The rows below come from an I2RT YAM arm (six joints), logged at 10 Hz.
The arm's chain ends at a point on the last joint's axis. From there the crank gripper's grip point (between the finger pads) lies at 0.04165 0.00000 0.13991 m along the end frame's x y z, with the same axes.
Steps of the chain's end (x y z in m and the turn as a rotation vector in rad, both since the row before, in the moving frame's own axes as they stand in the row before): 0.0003, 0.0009, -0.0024, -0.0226, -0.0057, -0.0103; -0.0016, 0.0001, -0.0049, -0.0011, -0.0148, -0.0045; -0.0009, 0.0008, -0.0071, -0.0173, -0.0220, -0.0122; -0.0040, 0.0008, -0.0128, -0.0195, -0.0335, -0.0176; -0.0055, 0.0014, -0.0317, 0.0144, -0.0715, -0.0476; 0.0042, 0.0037, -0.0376, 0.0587, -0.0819, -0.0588
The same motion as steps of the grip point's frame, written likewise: -0.0005, 0.0036, -0.0022, -0.0226, -0.0057, -0.0103; -0.0037, 0.0001, -0.0043, -0.0011, -0.0148, -0.0045; -0.0040, 0.0027, -0.0062, -0.0173, -0.0220, -0.0122; -0.0087, 0.0028, -0.0115, -0.0195, -0.0335, -0.0176; -0.0157, -0.0024, -0.0291, 0.0144, -0.0715, -0.0476; -0.0077, -0.0067, -0.0350, 0.0587, -0.0819, -0.0588
